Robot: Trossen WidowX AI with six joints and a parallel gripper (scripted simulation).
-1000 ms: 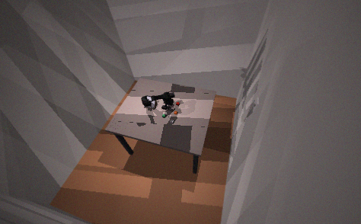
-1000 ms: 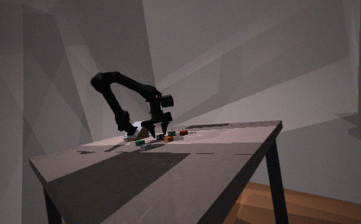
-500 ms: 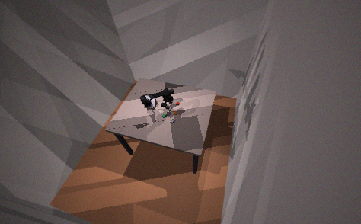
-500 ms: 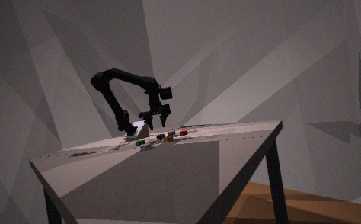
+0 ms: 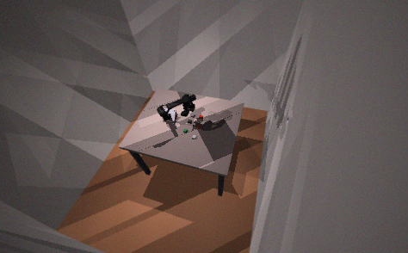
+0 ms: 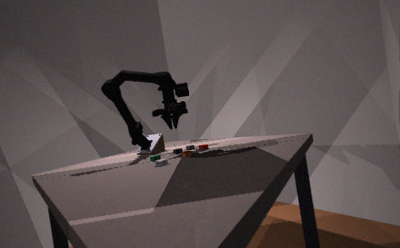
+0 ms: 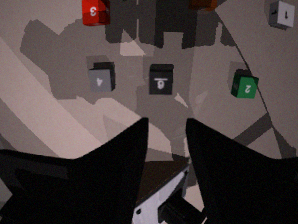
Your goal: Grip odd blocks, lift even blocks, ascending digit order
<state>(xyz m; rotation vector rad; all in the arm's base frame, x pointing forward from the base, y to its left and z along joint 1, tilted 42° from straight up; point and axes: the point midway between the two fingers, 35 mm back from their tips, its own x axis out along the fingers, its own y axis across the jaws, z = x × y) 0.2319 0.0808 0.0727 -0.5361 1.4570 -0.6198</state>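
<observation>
Now: the orange block 12 cm ahead of my gripper tip, 6 cm to the right of it and 11 cm below it. Also, from my gripper tip: grey block: 1 cm ahead, 9 cm to the left, 11 cm below; green block: 1 cm behind, 13 cm to the right, 11 cm below; black block: 11 cm below.
</observation>
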